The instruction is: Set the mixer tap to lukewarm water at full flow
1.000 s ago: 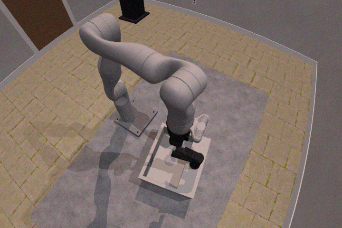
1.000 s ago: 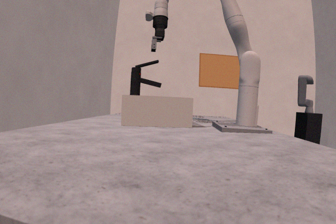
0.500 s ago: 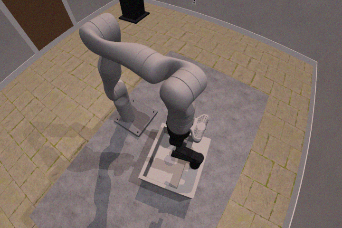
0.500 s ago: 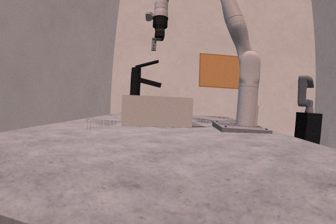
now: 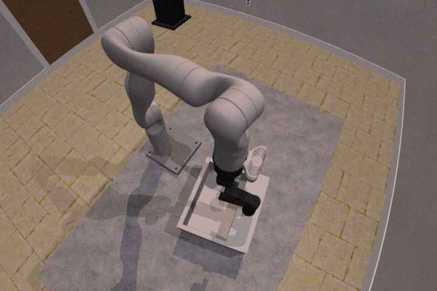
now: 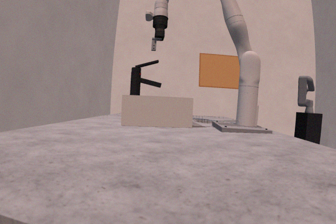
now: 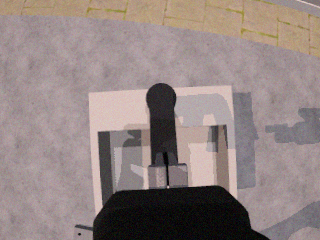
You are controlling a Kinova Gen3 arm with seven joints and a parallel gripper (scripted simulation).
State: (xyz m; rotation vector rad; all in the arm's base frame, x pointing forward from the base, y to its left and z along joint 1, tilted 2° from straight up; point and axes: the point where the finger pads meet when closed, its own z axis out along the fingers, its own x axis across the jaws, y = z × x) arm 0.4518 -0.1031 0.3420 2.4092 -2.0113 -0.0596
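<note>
My gripper is now 30 mm short of the lever, 10 mm to the right of it and 90 mm above it. Round my hand: black mixer tap: 50 mm ahead, 10 mm to the left, 140 mm below; then sink basin: 40 mm behind, 10 mm to the right, 340 mm below.
</note>
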